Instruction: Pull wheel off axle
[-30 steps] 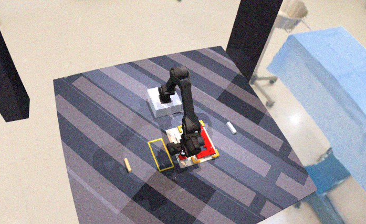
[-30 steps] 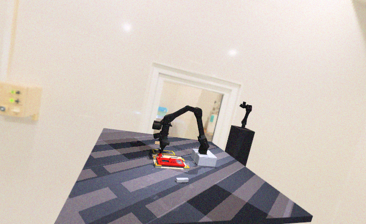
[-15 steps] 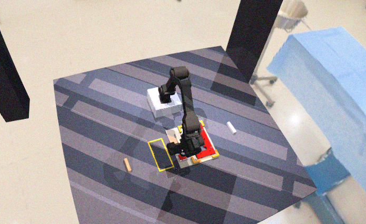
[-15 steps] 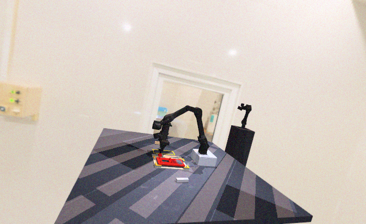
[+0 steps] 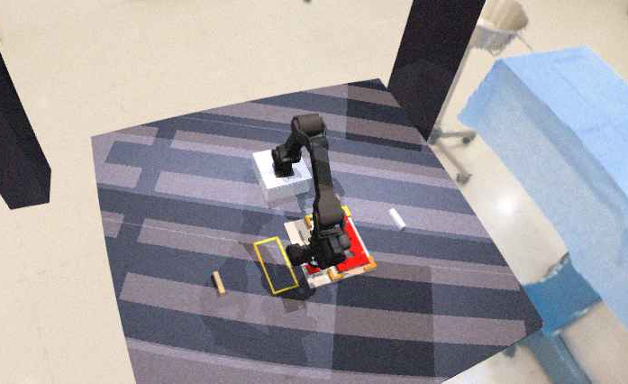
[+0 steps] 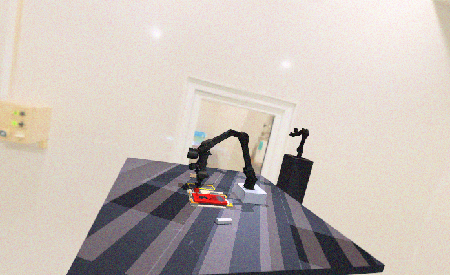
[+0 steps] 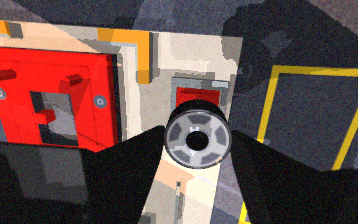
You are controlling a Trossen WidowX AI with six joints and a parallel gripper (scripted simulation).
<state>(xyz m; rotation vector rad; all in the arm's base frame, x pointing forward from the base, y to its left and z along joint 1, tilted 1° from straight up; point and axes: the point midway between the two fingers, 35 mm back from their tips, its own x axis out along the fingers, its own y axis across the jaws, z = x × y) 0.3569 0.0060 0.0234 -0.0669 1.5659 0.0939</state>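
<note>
My gripper tip is 30 mm above the upright axle. Round my gripper tip: small wooden block 10 mm behind, 300 mm to the right, 50 mm below; wheel right at my gripper tip; small white block 110 mm behind, 350 mm to the left, 50 mm below.
</note>
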